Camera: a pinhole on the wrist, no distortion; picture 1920 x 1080 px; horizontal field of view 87.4 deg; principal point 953.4 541.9 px. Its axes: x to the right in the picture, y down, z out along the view. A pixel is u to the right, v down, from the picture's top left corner.
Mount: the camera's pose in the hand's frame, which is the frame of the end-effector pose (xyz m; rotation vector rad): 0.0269 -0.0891 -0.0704 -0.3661 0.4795 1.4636
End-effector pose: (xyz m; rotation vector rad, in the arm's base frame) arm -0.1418 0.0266 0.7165 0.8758 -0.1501 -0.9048
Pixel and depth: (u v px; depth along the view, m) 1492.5 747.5 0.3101
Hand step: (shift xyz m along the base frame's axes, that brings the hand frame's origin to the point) 0.0832 0.0023 0.2297
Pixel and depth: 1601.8 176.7 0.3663
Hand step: 0.2569 -0.1264 0.2355
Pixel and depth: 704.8 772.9 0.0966
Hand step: -0.0402 -0.0422 -0.0277
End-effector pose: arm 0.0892 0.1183 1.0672 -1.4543 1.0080 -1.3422
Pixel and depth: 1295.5 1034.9 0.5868
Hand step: 0.3252 0.1082 -0.4525
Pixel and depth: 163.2 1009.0 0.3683
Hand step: 0.3909 0.1878 0.0863
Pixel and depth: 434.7 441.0 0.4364
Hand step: 0.4231 -0.0444 0.0772
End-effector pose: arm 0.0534 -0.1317 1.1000 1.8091 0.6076 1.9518
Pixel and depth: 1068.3 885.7 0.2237
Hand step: 0.1128 -0.0564 0.0142
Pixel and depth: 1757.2 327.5 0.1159
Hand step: -0.0260 -0.0028 0.0795
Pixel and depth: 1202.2 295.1 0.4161
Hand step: 0.2117 -0.0632 0.2694
